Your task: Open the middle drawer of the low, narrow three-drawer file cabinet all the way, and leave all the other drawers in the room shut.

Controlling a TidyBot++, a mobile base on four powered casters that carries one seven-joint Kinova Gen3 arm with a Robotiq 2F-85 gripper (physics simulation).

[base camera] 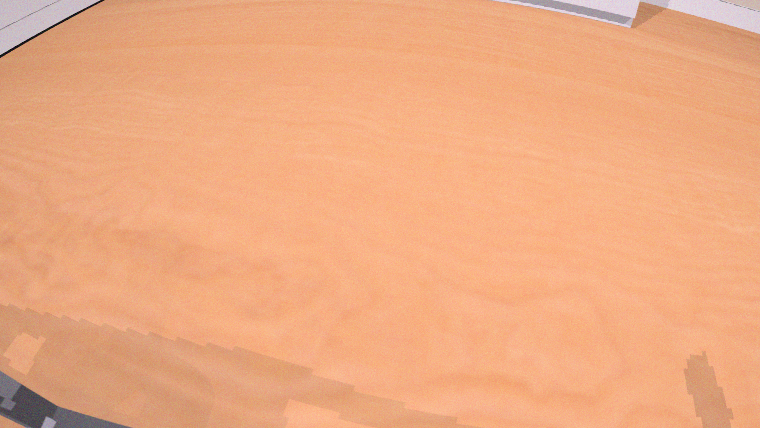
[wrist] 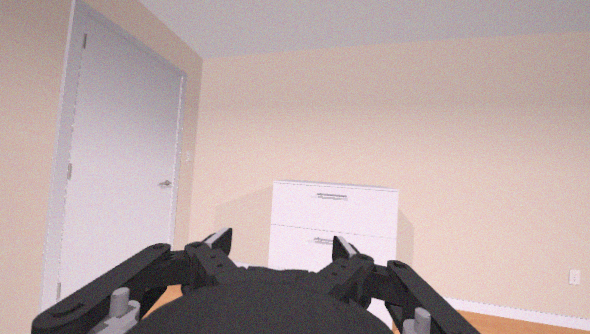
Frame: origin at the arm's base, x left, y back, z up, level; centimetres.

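Seen in the pictures: gripper, fingertip midpoint: [wrist: 282, 243].
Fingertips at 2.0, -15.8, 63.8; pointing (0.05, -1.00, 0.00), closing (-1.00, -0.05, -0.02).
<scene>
A point is followed by its place in that frame, as x, y, z.
A white drawer cabinet [base camera: 606, 5] @(-58.1, -128.7, -33.8) [wrist: 300, 212] @(-0.9, -138.5, 40.5) stands against the far wall in the wrist view, right of the door. Two drawer fronts with grey bar handles show, and both look shut. Its lower part is hidden behind my gripper, so I cannot tell how many drawers it has or whether it is the low, narrow one. In the base camera view its bottom edge shows at the top right. My gripper [wrist: 282, 243] @(2.0, -15.8, 63.8) is open and empty, well short of the cabinet.
A closed white door [wrist: 125, 150] @(140.5, -136.1, 79.8) with a lever handle is at the left. A wall outlet [wrist: 574, 277] @(-223.3, -148.3, 0.2) and a white baseboard [wrist: 510, 308] @(-180.5, -155.2, -31.5) are at the right. A white surface [base camera: 37, 15] @(140.3, -136.9, -32.5) with a black lower edge is at the top left of the base camera view.
</scene>
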